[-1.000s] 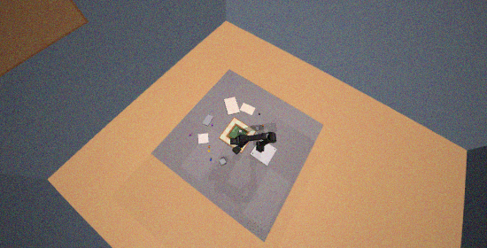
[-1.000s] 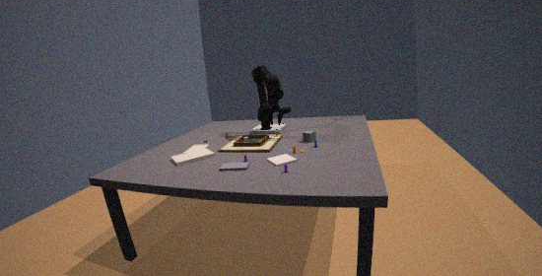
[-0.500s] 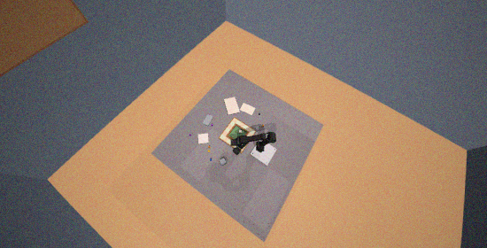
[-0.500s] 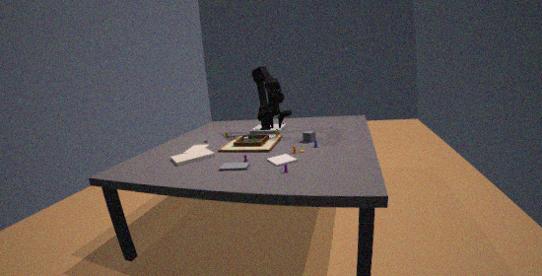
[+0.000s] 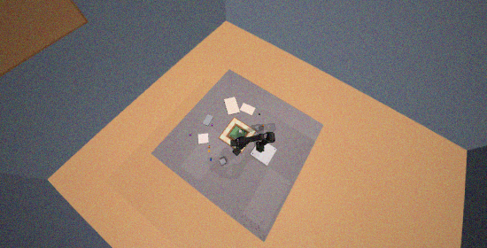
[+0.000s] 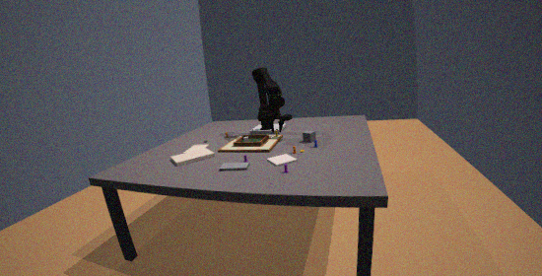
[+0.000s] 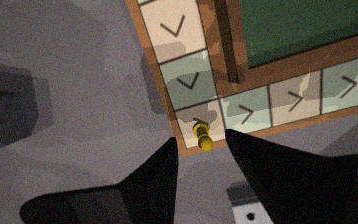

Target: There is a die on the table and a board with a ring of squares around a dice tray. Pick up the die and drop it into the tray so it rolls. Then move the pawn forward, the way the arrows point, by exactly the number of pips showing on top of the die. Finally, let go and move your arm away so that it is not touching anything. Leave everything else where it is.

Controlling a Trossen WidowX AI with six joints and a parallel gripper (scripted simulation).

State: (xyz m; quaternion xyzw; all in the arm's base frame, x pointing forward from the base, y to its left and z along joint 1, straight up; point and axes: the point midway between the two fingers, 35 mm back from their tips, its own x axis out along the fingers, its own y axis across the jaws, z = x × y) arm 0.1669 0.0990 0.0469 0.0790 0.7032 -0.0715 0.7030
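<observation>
Right now my gripper tip is 10 mm above the yellow pawn. Round my gripper tip: green dice tray 130 mm to the right, 100 mm ahead, 30 mm below; white die 160 mm to the right, 90 mm ahead, 10 mm below; grey cube 190 mm to the left, 90 mm ahead, 10 mm below.
</observation>
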